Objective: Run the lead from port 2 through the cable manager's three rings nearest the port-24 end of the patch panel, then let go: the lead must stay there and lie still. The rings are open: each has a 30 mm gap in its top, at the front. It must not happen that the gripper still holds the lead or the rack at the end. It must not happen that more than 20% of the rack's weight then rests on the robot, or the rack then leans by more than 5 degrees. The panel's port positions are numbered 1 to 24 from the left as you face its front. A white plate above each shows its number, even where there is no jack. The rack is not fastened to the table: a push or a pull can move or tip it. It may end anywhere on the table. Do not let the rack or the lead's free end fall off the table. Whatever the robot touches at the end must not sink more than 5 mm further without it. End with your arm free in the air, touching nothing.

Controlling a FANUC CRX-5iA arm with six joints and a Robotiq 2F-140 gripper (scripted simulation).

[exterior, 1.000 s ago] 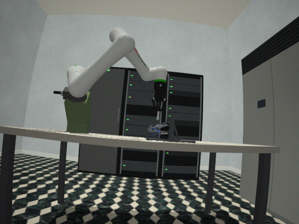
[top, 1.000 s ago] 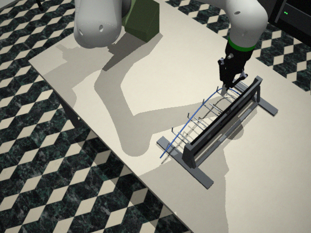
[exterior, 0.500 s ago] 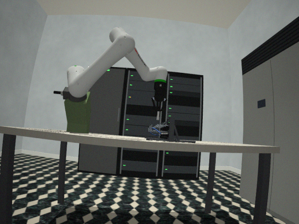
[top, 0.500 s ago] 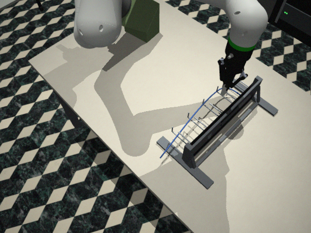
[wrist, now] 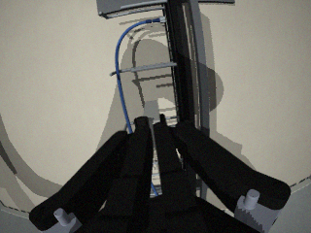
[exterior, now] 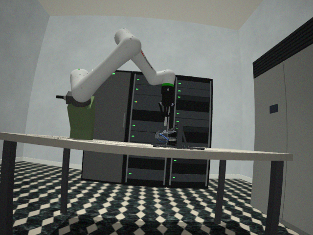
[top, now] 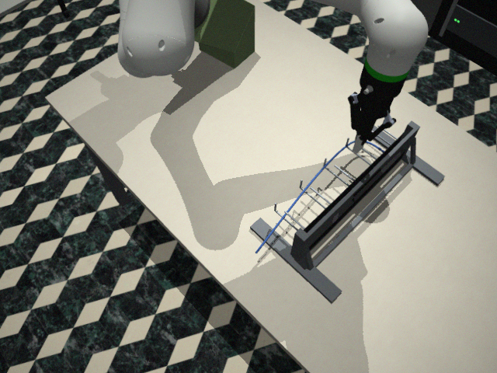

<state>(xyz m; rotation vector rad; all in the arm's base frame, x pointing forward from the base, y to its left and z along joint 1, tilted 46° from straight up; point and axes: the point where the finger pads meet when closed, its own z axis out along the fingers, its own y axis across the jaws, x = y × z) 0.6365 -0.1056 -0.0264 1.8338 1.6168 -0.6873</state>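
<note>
Now: hand 5 cm short of the dark grey rack, 6 cm to the left of it and 11 cm above it.
</note>
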